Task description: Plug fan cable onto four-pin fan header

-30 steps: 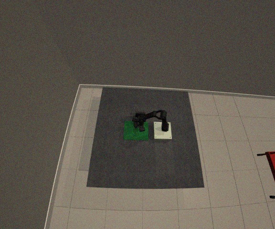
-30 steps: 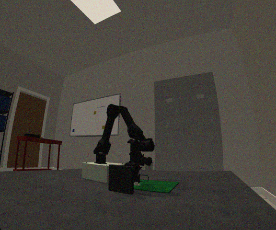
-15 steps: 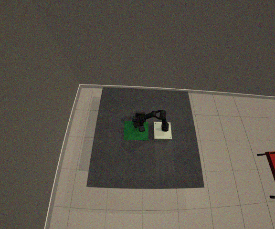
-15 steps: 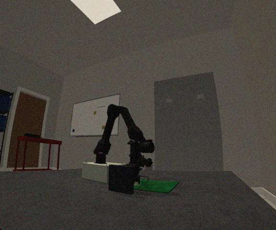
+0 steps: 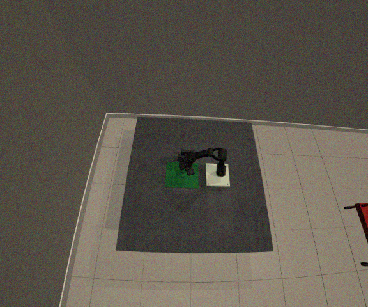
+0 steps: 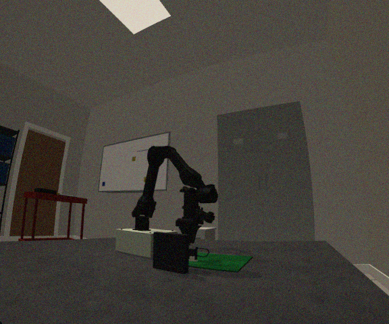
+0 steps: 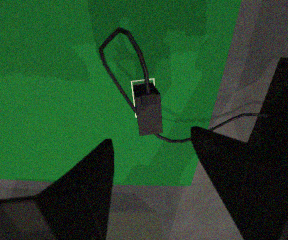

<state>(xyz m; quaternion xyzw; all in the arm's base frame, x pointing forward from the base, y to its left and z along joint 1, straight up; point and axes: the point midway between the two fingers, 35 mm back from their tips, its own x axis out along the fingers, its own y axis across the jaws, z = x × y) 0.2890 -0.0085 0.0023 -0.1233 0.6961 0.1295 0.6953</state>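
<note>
Now: the dark plug 4 cm below my gripper tip and 1 cm ahead of it. From my gripper tip the other things lie so: white four-pin fan header: 7 cm below, 1 cm ahead; green board: 8 cm below, 5 cm to the left, 4 cm ahead; black fan: 14 cm to the right, 3 cm ahead, 1 cm below.
</note>
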